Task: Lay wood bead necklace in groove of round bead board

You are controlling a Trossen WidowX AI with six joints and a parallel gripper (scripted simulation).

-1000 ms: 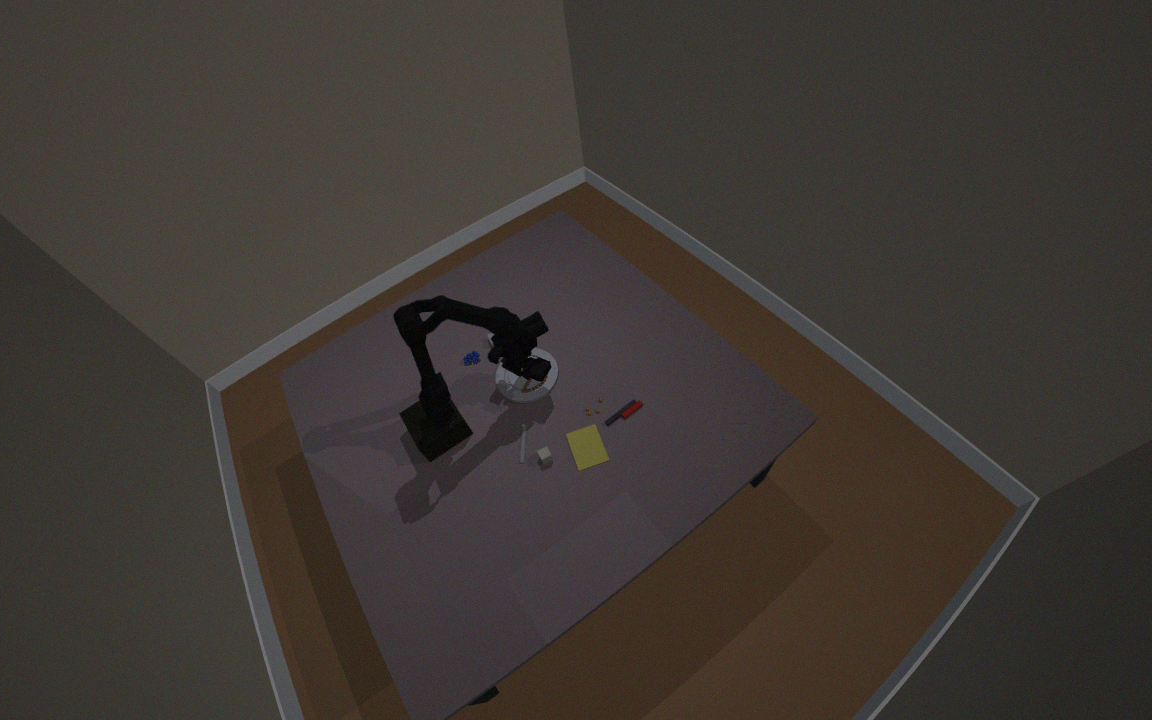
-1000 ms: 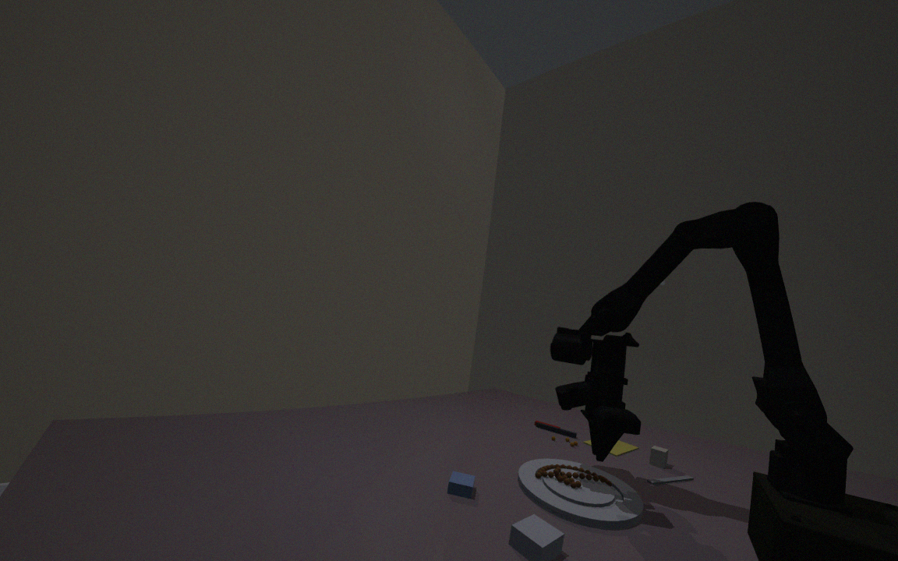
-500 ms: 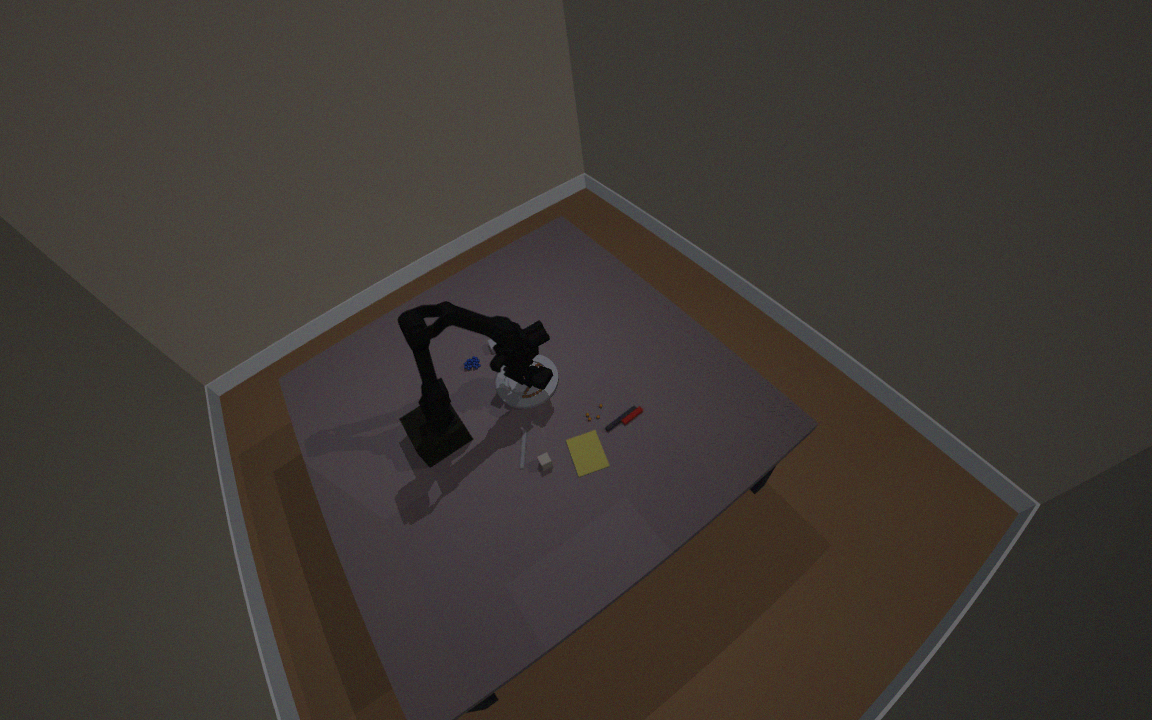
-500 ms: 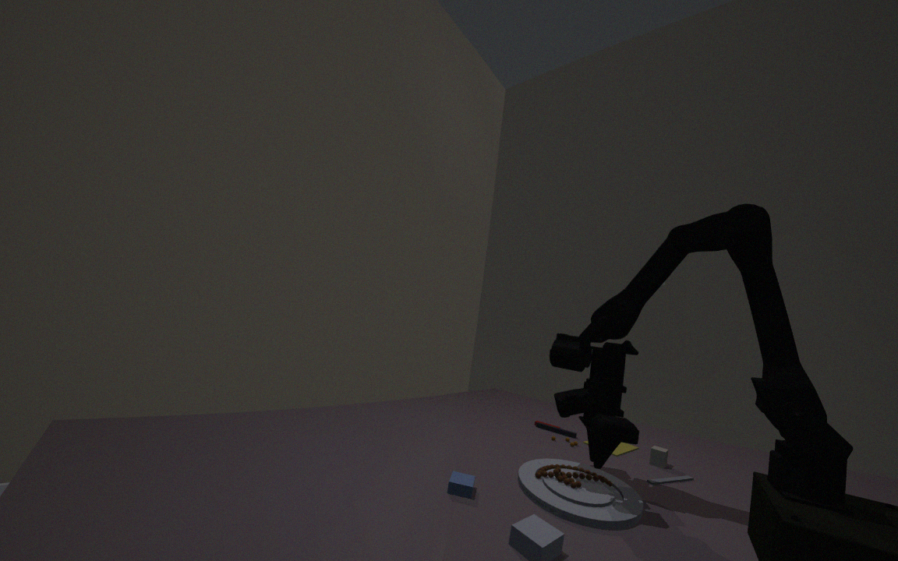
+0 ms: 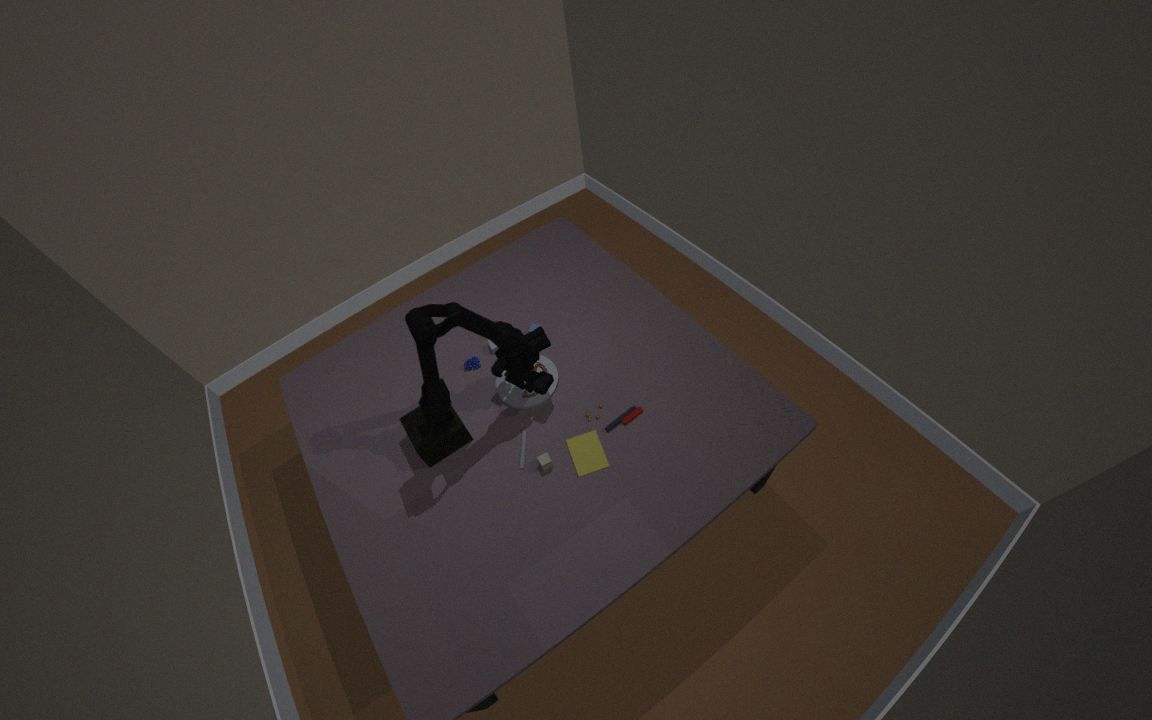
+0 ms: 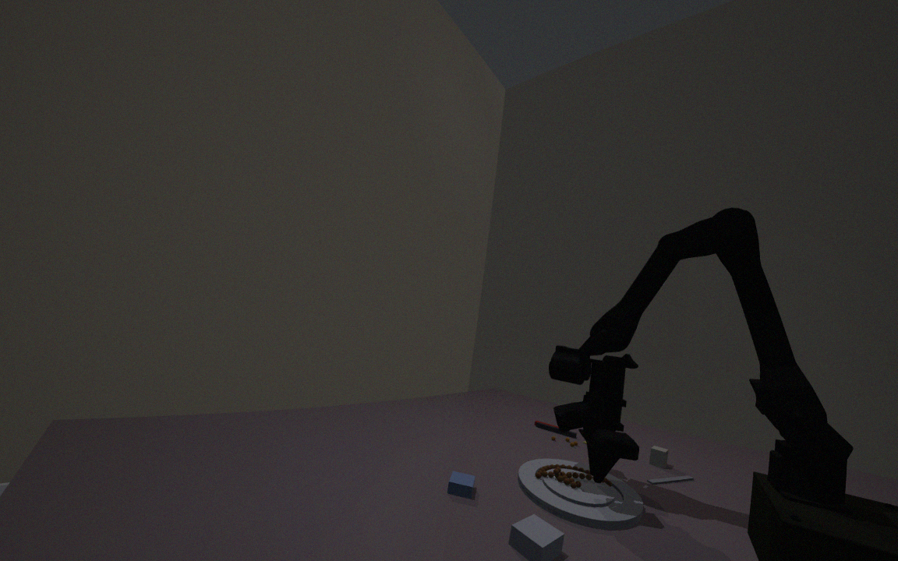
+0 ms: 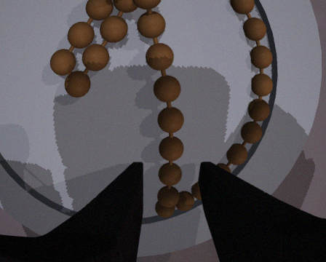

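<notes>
The round bead board is 4 cm to the left of my gripper tip, 2 cm ahead of it and 1 cm below it. Also, from my gripper tip: grey block 22 cm to the left, 4 cm ahead; blue block 18 cm to the left, 17 cm ahead, 1 cm below; thin stick 14 cm to the right, 13 cm behind, 1 cm below.
</notes>
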